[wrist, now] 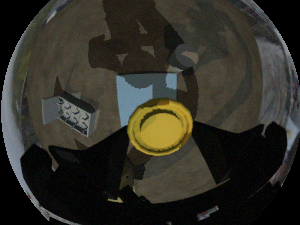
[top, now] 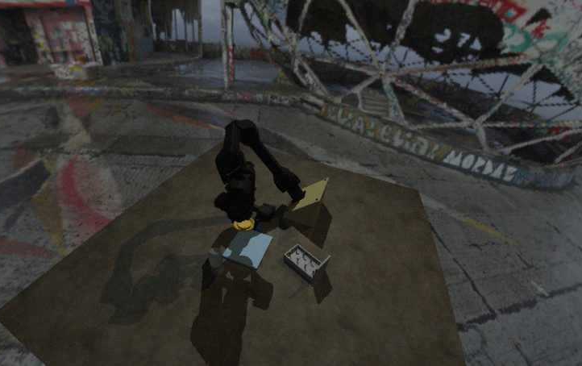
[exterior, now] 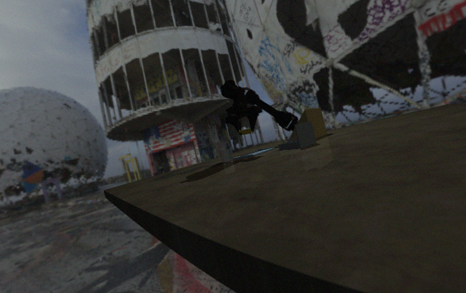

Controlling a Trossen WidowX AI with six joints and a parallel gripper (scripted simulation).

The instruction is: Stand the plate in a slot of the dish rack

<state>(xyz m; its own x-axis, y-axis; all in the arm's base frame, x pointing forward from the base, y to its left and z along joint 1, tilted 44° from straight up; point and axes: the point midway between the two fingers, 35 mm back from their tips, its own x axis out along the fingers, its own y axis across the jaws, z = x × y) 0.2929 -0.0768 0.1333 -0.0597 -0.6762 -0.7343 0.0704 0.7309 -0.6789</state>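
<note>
My gripper tip is 220 mm to the right of the grey dish rack, 80 mm above it and 20 mm short of it. Round my gripper tip: yellow plate 10 mm above; light blue mat 100 mm below, 20 mm to the left; white cylinder 100 mm ahead, 80 mm below, 70 mm to the right.
</note>
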